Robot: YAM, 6 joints.
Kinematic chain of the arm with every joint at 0, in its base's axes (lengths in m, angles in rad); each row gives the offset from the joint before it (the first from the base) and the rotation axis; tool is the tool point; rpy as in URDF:
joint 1: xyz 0 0 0.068 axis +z
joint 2: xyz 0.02 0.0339 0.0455 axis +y
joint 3: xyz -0.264 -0.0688 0 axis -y
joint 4: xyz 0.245 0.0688 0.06 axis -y
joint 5: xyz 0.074 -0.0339 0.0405 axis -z
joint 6: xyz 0.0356 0 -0.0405 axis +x
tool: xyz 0 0 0 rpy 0 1.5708 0
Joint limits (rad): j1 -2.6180..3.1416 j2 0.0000..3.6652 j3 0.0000..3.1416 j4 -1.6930..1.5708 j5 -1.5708..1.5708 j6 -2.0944..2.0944
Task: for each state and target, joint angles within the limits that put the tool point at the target. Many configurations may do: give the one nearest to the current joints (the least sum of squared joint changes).
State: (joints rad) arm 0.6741 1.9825 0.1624 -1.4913 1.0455 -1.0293
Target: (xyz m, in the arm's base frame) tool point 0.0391 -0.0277 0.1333
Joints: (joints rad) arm 0.1589 1.9689 0.1299 -1.6417 1.2288 -1.0293
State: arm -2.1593 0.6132 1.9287 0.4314 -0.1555 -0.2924
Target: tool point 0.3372 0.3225 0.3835
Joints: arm -2.3604 0.0000 1.8598 0.7797 -0.2389 -0.2924
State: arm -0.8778 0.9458 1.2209 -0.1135 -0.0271 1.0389
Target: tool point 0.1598 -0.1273 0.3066
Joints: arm -0.6835 0.8896 0.7765 -0.2996 -0.0622 1.0389
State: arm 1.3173 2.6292 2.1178 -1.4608 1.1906 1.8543
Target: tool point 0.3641 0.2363 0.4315
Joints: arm 0.6527 2.1815 2.6203 -1.1554 1.2172 1.8543
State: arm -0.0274 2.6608 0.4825 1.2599 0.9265 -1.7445
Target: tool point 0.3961 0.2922 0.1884
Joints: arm 0.6865 2.3126 1.4169 1.2457 0.7814 -1.7445
